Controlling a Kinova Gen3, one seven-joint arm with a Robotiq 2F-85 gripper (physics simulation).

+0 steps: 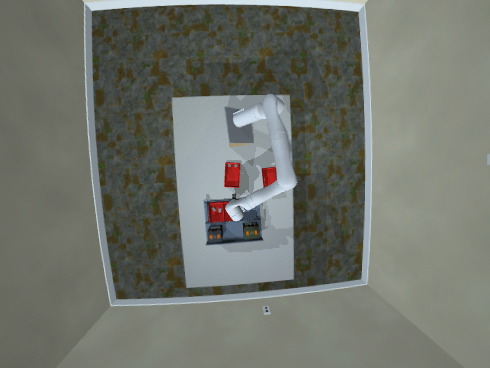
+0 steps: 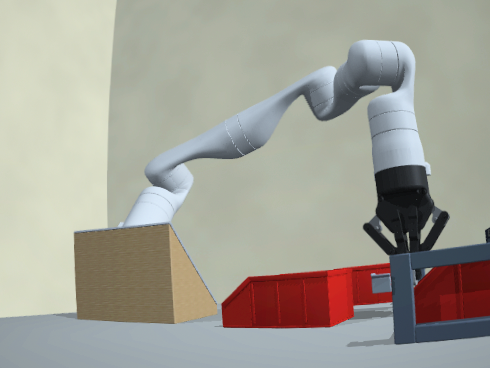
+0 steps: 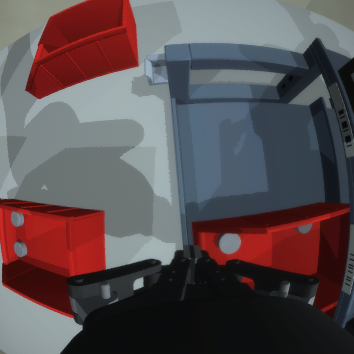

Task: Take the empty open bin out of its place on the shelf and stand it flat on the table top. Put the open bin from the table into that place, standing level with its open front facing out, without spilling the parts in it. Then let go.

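Places are measured from the arm's base along level axes (x left, y ahead, z down), in centimetres.
Pixels of known places: gripper, fingertip midpoint: (image 3: 190, 254); arm's base, origin of the base link: (image 1: 238, 120) (image 2: 127, 264).
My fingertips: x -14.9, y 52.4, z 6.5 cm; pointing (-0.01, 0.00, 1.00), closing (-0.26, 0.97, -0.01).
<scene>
Ahead of a thing's pixels: the offset from my fingertips to its middle. "pt": to the spot under its first point. Level surfaces: height alone.
A grey-blue shelf (image 1: 232, 231) (image 2: 402, 299) (image 3: 246, 60) stands on the white table {dz +4.3 cm} (image 1: 236, 263) (image 3: 105, 105). A red open bin (image 1: 218, 212) (image 3: 274, 242) with grey round parts sits in its left place. The place beside it shows bare. A second red bin with two grey parts {pt dx +3.3, dy -18.2, dz +3.9 cm} (image 1: 232, 174) (image 2: 287, 303) (image 3: 53, 239) stands on the table. An empty red bin {pt dx +29.3, dy -10.8, dz +4.0 cm} (image 1: 269, 176) (image 2: 371, 285) (image 3: 84, 46) stands further off, partly under the arm. My gripper (image 1: 233, 197) (image 2: 406, 246) (image 3: 190, 254) is shut and empty. It points down at the shelf's front top edge.
Two dark bins with orange parts {pt dx -15.0, dy +14.3, dz -17.9 cm} (image 1: 215, 233) {dx +6.9, dy +20.2, dz -10.8 cm} (image 1: 251, 231) sit at the shelf's other side. A small grey tab (image 2: 380, 282) (image 3: 154, 70) sticks out from a shelf corner. The arm's tan pedestal (image 2: 123, 274) (image 1: 240, 131) stands at the table's far end.
</scene>
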